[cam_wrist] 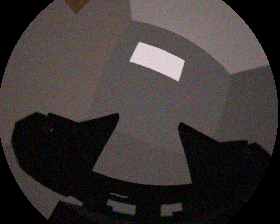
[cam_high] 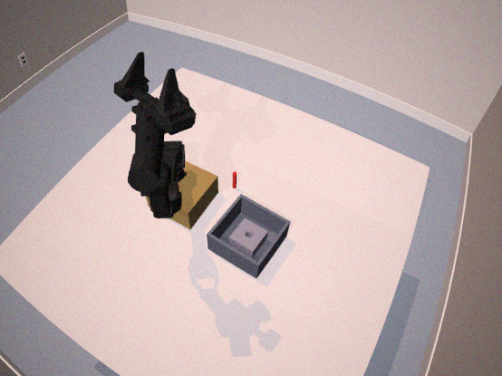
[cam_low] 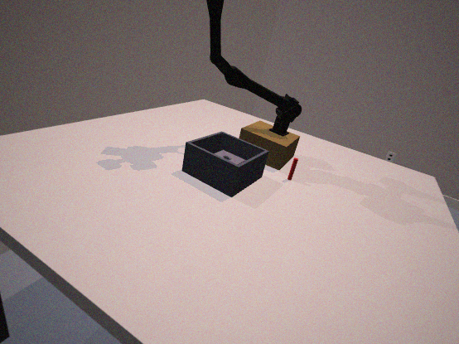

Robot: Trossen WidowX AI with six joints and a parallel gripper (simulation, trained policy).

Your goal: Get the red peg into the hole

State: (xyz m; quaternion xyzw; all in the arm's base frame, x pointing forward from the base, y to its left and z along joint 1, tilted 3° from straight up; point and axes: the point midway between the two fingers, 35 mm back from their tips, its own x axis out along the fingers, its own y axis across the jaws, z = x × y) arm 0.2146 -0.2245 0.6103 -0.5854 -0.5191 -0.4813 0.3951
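Now: gripper tip 5 cm past the red peg, 33 cm to the right of it and 71 cm above it. Round my gripper tip: dark grey box 12 cm ahead, 17 cm to the left, 72 cm below; grey plate 12 cm ahead, 17 cm to the left, 71 cm below.
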